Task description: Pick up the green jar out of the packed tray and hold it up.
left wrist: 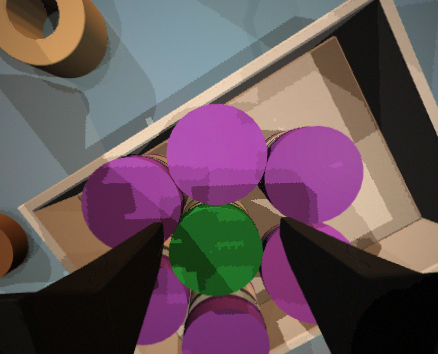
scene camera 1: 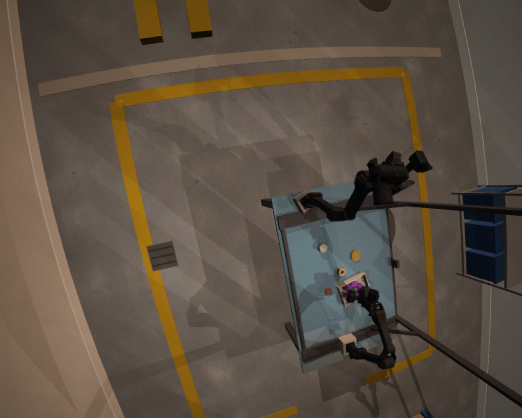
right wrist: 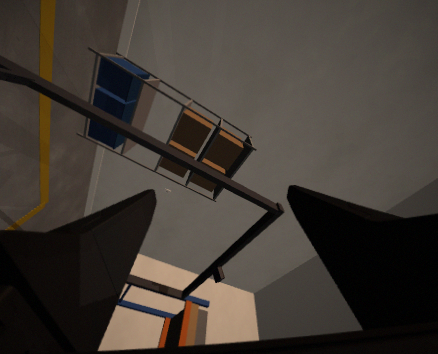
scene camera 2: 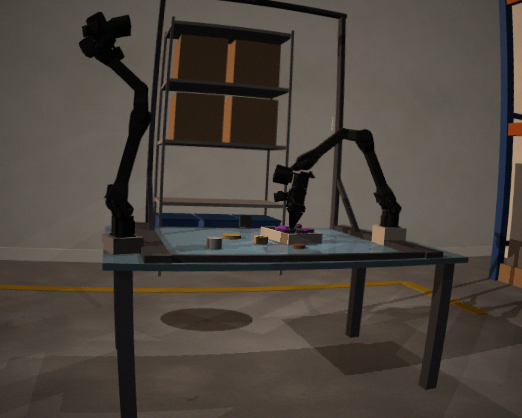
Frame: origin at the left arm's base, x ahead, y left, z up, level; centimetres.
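Seen in the pictures: left gripper, fingertip midpoint: (left wrist: 222,228) (scene camera 1: 353,290) (scene camera 2: 290,228); right gripper, fingertip midpoint: (scene camera 1: 422,175) (right wrist: 223,193); left arm's base at its link origin: (scene camera 1: 350,346) (scene camera 2: 389,226); right arm's base at its link origin: (scene camera 1: 306,201) (scene camera 2: 122,235).
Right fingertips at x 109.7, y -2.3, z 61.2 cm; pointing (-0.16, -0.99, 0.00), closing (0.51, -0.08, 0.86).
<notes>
Pixels of each thing's top centre, then the offset from my right fingertips to it.
- green jar at its top centre: (left wrist: 215,253) (scene camera 1: 352,292) dx -71.6, dy -3.8, dz -63.1 cm
- pale tray at its top centre: (left wrist: 263,226) (scene camera 2: 290,229) (scene camera 1: 355,290) dx -71.4, dy -6.5, dz -64.0 cm
- tan ring at its top centre: (left wrist: 32,11) (scene camera 2: 261,236) (scene camera 1: 342,272) dx -57.6, dy +1.3, dz -65.4 cm
- brown disc at its top centre: (scene camera 2: 299,244) (scene camera 1: 328,291) dx -68.4, dy +11.2, dz -66.7 cm
- yellow disc at its top centre: (scene camera 2: 231,234) (scene camera 1: 356,255) dx -49.5, dy -10.8, dz -66.7 cm
- grey cylinder at its top centre: (scene camera 2: 214,237) (scene camera 1: 323,248) dx -38.7, dy +12.6, dz -64.4 cm
The green jar (left wrist: 215,250) (scene camera 1: 353,290) stands in the pale tray (left wrist: 300,40) (scene camera 2: 307,239), ringed by several purple-lidded jars (left wrist: 216,154) that crowd close around it. My left gripper (left wrist: 222,228) (scene camera 2: 294,227) points down at the tray, partly open and empty. In the left wrist view its fingertips lie on either side of the green lid, over the gaps beside the neighbouring purple lids. Whether the tips reach below the lid tops is hard to tell. My right gripper (right wrist: 223,193) (scene camera 1: 420,161) (scene camera 2: 120,26) is open and empty, raised high away from the table.
A tan ring (scene camera 1: 341,272) (scene camera 2: 261,240) (left wrist: 75,55) and a brown disc (scene camera 1: 328,291) (scene camera 2: 298,246) (left wrist: 10,245) lie near the tray. A yellow disc (scene camera 1: 355,255) (scene camera 2: 231,236) and a grey cylinder (scene camera 1: 323,247) (scene camera 2: 215,243) stand farther off. Dark frame posts rise at the table's edge.
</notes>
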